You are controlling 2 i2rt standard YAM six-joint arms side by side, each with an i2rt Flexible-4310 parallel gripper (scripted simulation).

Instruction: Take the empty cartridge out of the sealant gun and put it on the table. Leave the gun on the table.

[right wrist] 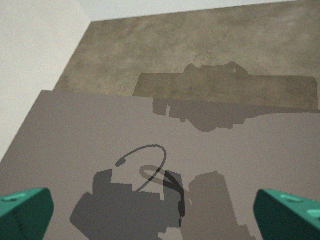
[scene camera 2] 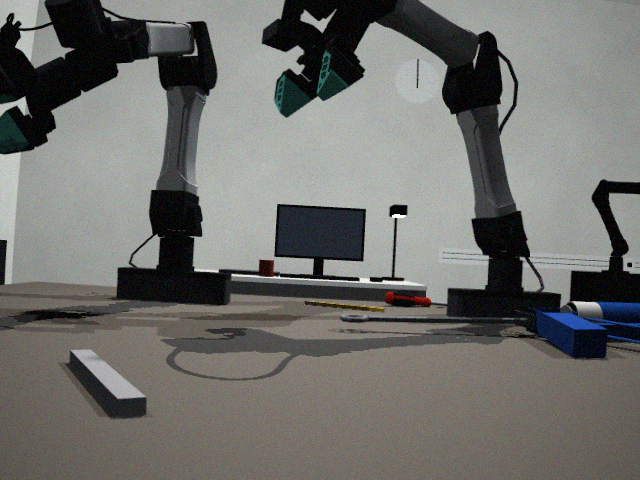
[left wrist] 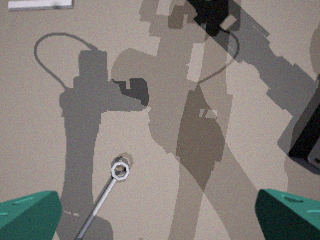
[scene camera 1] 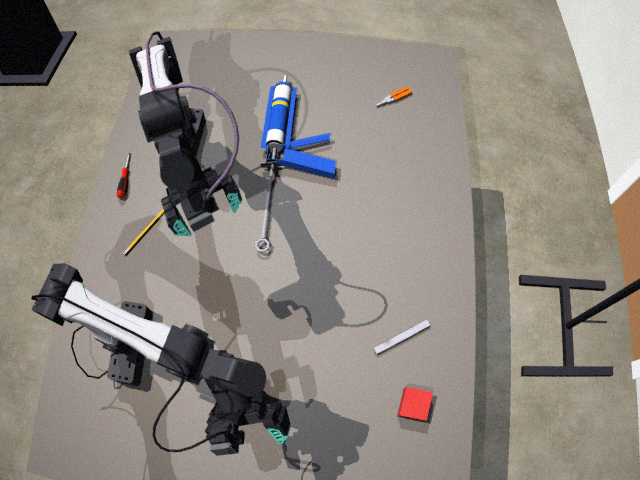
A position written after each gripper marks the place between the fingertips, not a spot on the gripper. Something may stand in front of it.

In view: the left gripper (scene camera 2: 301, 106), the right gripper (scene camera 1: 258, 446), a blue sealant gun (scene camera 1: 293, 159) and a white-and-blue cartridge (scene camera 1: 278, 119).
The left gripper is seen too in the left wrist view (left wrist: 158, 199). The right gripper shows as well in the right wrist view (right wrist: 154, 198). The right wrist view does not show the blue sealant gun: it is out of frame. The right wrist view does not show the white-and-blue cartridge: it is out of frame.
